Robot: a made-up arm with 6 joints.
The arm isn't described. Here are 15 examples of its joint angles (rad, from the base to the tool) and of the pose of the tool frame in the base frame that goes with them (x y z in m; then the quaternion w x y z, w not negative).
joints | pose
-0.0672 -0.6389 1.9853 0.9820 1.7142 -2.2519 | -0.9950 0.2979 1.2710 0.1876 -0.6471 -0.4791 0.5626
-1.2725 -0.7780 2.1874 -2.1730 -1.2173 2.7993 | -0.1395 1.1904 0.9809 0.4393 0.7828 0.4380 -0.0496
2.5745 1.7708 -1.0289 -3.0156 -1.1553 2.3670 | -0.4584 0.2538 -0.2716 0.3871 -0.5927 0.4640 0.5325
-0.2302 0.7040 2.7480 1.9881 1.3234 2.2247 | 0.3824 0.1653 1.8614 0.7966 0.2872 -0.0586 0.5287
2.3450 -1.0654 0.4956 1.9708 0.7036 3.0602 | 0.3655 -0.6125 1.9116 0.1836 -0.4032 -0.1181 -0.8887
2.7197 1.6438 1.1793 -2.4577 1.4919 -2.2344 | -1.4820 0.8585 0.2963 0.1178 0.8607 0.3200 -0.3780
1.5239 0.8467 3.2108 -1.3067 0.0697 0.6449 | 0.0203 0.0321 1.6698 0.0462 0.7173 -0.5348 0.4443
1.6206 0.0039 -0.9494 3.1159 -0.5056 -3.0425 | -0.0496 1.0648 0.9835 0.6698 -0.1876 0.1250 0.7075
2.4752 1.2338 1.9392 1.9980 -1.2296 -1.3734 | -0.9323 1.0387 1.6701 0.8212 0.3001 -0.1437 0.4636
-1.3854 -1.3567 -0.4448 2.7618 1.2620 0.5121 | 0.0673 0.1775 1.3953 0.0445 0.8679 -0.4539 -0.1969
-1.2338 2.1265 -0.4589 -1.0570 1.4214 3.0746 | -0.0368 -0.6243 -0.5167 0.1130 -0.3200 0.8074 0.4827
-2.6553 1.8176 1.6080 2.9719 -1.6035 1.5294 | -1.6136 -0.7995 0.8009 0.5214 -0.3351 -0.6884 -0.3768
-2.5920 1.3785 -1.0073 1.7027 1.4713 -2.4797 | -0.4759 -0.6154 0.1742 0.0599 -0.9073 0.4141 -0.0423
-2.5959 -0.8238 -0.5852 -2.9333 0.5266 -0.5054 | -0.3906 -0.2031 1.5343 0.1649 -0.1928 0.9607 -0.1124
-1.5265 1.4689 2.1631 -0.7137 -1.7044 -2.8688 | 0.2493 -1.5212 1.1404 0.2901 -0.8650 0.2959 0.2828
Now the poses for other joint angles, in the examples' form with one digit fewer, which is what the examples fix.
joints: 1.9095 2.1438 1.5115 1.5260 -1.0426 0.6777
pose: -0.348 1.714 -0.111 0.096 -0.913 -0.332 0.215
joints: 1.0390 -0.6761 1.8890 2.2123 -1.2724 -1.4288
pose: -0.396 -1.096 1.356 0.289 0.778 -0.424 -0.363
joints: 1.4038 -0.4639 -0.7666 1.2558 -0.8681 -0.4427
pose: 0.316 0.650 1.327 0.764 -0.566 0.046 0.308
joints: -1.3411 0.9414 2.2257 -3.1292 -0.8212 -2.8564
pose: 0.168 -0.707 2.071 0.306 -0.594 -0.626 -0.402
